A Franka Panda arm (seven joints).
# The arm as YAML. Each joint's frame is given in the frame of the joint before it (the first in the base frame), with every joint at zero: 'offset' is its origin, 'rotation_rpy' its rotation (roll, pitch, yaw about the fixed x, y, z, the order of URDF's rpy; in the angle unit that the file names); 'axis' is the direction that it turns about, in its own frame. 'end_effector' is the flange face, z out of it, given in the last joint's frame.
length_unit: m
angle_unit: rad
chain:
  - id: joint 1
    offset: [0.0, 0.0, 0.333]
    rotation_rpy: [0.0, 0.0, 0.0]
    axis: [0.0, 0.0, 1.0]
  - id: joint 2
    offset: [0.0, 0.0, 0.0]
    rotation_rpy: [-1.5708, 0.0, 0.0]
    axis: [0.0, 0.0, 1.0]
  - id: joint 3
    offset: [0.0, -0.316, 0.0]
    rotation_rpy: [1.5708, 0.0, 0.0]
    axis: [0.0, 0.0, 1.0]
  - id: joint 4
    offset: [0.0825, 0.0, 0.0]
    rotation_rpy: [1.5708, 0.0, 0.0]
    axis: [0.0, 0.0, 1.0]
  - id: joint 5
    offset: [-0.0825, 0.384, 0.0]
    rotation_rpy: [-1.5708, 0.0, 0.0]
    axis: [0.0, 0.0, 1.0]
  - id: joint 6
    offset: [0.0, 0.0, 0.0]
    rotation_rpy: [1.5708, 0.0, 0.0]
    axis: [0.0, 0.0, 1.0]
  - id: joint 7
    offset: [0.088, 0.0, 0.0]
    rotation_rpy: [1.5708, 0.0, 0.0]
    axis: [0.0, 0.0, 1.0]
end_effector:
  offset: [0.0, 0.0, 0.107]
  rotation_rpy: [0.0, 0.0, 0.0]
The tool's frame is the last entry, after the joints.
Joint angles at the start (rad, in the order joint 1, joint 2, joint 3, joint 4, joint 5, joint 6, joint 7): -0.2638, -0.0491, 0.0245, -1.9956, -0.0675, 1.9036, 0.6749
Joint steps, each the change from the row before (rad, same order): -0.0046, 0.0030, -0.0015, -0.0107, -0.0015, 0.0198, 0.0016; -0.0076, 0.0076, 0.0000, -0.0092, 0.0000, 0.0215, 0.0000; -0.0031, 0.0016, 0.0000, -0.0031, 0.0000, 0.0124, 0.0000; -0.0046, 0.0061, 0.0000, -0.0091, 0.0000, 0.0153, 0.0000; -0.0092, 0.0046, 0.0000, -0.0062, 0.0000, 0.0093, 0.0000; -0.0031, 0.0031, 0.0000, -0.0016, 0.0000, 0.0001, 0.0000; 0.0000, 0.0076, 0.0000, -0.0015, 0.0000, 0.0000, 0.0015; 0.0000, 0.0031, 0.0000, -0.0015, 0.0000, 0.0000, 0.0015
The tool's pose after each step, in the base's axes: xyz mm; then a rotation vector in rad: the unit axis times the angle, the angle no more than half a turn. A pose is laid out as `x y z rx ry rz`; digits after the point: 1 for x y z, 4 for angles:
521.2 -135.4 473.0 2.7661 -1.3309 -0.0338
521.9 -139.6 466.4 2.7635 -1.3405 -0.0273
522.4 -141.4 465.1 2.7636 -1.3449 -0.0160
522.5 -143.9 458.8 2.7617 -1.3502 -0.0163
521.5 -148.7 454.2 2.7559 -1.3620 -0.0192
521.1 -150.4 451.8 2.7532 -1.3657 -0.0263
521.7 -150.5 447.0 2.7509 -1.3666 -0.0400
521.7 -150.5 444.6 2.7491 -1.3681 -0.0468

